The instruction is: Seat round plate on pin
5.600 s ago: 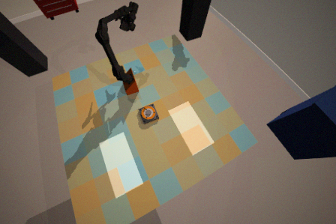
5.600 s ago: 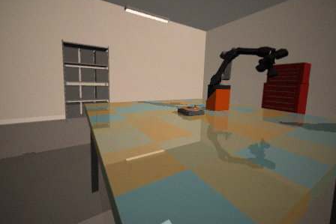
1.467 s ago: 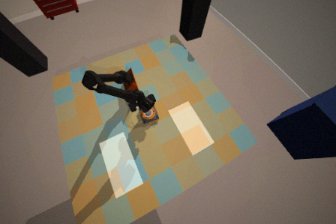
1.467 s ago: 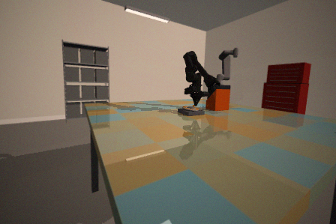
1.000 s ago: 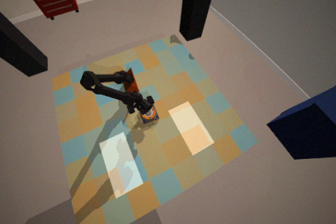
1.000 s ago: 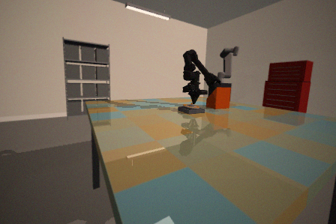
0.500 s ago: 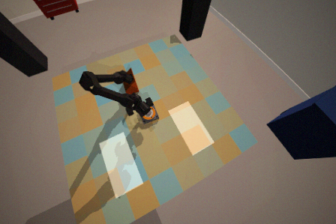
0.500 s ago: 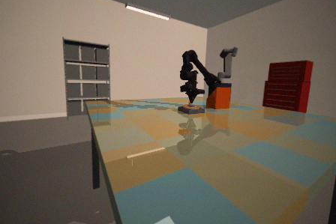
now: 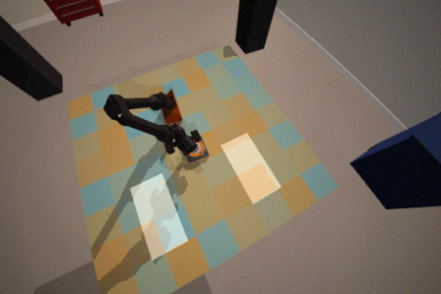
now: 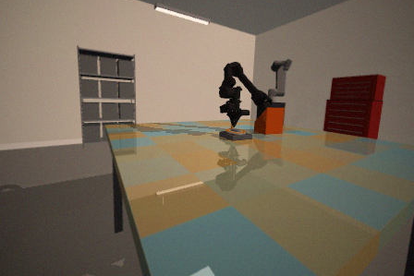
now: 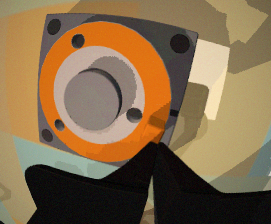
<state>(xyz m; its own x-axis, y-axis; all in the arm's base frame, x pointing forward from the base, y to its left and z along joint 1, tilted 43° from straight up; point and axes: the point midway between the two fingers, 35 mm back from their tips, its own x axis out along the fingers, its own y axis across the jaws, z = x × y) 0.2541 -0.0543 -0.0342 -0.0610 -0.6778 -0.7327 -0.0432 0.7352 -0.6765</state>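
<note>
Right now the round plate is 3 cm to the left of my gripper tip, 2 cm ahead of it and 1 cm below it. The rest, counted from my gripper tip: dark grey square base (5 cm to the left, 2 cm below, 2 cm ahead).
</note>
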